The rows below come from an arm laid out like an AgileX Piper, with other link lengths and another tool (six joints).
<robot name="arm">
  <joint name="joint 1" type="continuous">
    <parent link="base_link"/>
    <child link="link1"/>
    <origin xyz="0 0 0.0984" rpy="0 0 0"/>
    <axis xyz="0 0 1"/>
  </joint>
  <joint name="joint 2" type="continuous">
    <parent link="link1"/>
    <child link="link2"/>
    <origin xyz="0 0 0" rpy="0 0 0"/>
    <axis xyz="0 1 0"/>
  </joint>
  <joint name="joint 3" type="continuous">
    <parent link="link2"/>
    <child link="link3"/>
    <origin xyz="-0.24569 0 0.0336" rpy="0 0 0"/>
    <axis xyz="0 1 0"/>
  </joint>
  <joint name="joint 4" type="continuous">
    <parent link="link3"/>
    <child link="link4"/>
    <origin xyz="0.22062 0 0.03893" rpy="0 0 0"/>
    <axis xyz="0.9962 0 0.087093"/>
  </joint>
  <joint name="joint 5" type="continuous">
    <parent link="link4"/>
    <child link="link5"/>
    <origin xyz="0 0 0" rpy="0 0 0"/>
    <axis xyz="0 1 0"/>
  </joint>
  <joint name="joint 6" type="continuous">
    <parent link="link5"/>
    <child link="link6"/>
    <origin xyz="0.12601 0 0.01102" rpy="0 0 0"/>
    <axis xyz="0.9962 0 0.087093"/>
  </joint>
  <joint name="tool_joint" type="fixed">
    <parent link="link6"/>
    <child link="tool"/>
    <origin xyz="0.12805 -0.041 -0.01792" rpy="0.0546 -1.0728 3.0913"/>
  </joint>
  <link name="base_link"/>
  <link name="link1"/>
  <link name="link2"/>
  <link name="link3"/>
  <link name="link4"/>
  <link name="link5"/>
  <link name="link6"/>
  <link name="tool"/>
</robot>
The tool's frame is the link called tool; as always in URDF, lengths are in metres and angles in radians. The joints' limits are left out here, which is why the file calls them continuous.
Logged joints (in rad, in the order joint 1, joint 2, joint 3, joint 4, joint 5, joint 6), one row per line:
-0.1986, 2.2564, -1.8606, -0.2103, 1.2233, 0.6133
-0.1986, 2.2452, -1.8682, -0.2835, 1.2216, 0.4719
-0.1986, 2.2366, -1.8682, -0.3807, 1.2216, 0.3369
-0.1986, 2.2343, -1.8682, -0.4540, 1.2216, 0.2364
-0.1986, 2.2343, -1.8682, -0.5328, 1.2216, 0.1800
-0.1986, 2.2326, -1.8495, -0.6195, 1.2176, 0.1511
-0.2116, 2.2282, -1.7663, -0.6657, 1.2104, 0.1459
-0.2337, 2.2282, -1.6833, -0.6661, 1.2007, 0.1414
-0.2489, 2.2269, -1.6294, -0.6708, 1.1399, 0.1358
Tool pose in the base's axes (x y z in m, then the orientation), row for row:
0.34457, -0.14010, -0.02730, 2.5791, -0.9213, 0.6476
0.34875, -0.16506, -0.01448, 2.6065, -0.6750, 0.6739
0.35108, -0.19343, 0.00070, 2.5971, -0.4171, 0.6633
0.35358, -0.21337, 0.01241, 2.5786, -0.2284, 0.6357
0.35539, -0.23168, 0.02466, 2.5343, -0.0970, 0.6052
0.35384, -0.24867, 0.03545, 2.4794, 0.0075, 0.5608
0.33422, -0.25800, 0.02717, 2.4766, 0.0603, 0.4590
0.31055, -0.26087, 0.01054, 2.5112, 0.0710, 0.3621
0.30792, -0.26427, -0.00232, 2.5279, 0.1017, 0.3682
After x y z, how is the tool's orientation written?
As a rotation vector, in radians.
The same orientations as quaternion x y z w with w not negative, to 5 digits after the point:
0.90420, -0.32300, 0.22704, 0.16295
0.92341, -0.23913, 0.23874, 0.18201
0.93545, -0.15024, 0.23891, 0.21280
0.94009, -0.08327, 0.23176, 0.23575
0.93751, -0.03588, 0.22388, 0.26395
0.93186, 0.00282, 0.21077, 0.29531
0.93580, 0.02278, 0.17344, 0.30606
0.94468, 0.02671, 0.13622, 0.29716
0.94678, 0.03809, 0.13790, 0.28834

